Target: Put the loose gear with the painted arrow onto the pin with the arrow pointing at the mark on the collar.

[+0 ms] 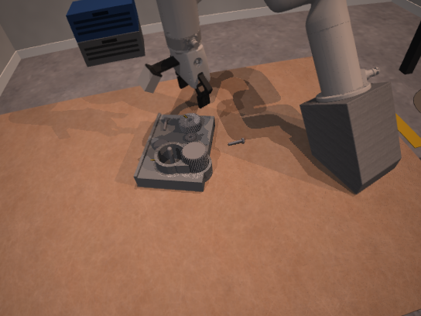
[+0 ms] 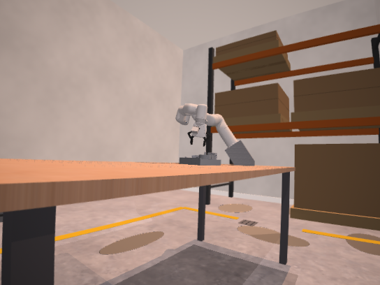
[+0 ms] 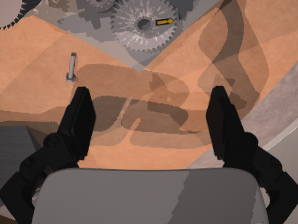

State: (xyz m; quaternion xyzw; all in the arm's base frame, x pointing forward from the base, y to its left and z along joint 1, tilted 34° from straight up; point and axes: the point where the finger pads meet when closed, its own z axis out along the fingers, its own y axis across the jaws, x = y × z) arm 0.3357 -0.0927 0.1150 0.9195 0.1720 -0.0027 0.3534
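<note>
Right now my hand is 9 cm above the gear and 2 cm short of it. From my hand the other things lie so: bolt (14 cm below, 10 cm behind, 7 cm to the left).
</note>
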